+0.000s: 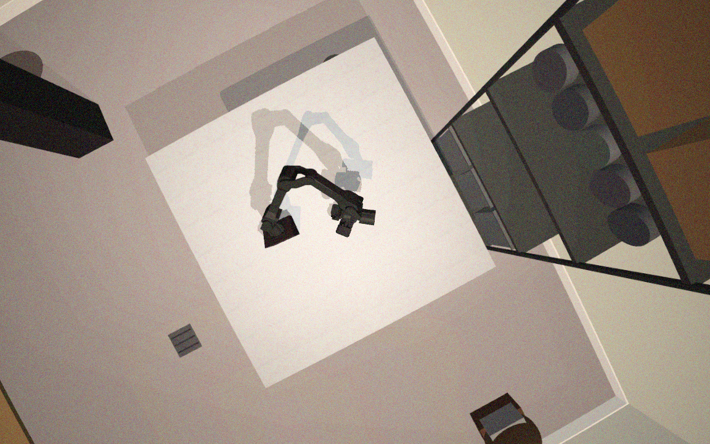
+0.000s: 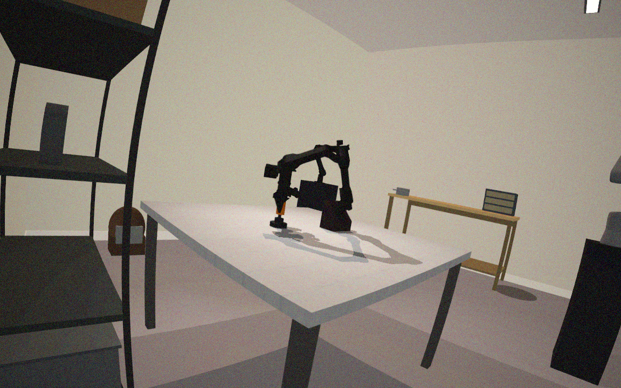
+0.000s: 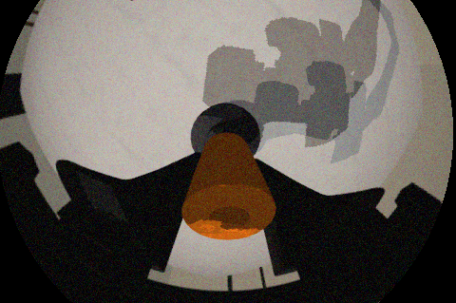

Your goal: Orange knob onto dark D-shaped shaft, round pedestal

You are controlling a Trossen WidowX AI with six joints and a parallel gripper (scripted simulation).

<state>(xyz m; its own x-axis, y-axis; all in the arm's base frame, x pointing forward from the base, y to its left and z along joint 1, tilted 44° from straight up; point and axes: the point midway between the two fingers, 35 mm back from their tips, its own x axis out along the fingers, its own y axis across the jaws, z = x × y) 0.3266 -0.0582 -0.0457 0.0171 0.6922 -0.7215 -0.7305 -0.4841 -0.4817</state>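
My gripper tip is now 2 cm below the orange knob. From my gripper tip the other things lie so: dark round pedestal (4 cm below).
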